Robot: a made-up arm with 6 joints.
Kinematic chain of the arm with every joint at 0, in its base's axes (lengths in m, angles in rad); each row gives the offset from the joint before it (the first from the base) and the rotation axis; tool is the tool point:
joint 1: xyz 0 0 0.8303 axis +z
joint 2: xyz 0.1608 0 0 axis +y
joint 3: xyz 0 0 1.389 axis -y
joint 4: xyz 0 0 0.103 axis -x
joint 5: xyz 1.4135 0 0 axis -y
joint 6: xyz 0.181 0 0 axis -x
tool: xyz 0 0 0
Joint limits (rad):
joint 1: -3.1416..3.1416
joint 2: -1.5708..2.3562
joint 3: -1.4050..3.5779
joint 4: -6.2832..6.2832
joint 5: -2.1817..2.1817
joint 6: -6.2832..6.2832
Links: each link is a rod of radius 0.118 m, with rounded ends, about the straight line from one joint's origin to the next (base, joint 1, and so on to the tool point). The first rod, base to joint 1, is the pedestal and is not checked.
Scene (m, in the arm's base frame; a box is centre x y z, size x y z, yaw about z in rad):
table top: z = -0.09
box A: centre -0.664 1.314 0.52 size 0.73 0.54 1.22 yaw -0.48
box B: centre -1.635 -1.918 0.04 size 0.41 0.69 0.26 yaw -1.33
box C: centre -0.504 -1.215 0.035 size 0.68 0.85 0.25 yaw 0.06
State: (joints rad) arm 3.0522 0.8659 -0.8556 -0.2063 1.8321 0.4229
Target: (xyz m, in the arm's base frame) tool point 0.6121 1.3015 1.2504
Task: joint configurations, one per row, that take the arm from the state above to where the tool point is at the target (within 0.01 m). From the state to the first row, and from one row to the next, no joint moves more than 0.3 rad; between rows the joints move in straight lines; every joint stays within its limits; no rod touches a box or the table.
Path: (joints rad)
1: 2.8724 0.6220 -0.8311 -0.1845 1.7835 0.3849
2: 2.6925 0.3782 -0.8066 -0.1626 1.7348 0.3470
3: 2.5127 0.1343 -0.7821 -0.1408 1.6862 0.3090
4: 2.3329 -0.1096 -0.7576 -0.1190 1.6376 0.2711
5: 2.1531 -0.3534 -0.7331 -0.0972 1.5889 0.2331
6: 1.9095 -0.2166 -0.7368 -0.1755 1.6655 0.2806
7: 1.6659 -0.0799 -0.7404 -0.2538 1.7420 0.3280
8: 1.4224 0.0569 -0.7441 -0.3322 1.8186 0.3755
9: 1.1788 0.1937 -0.7478 -0.4105 1.8951 0.4229

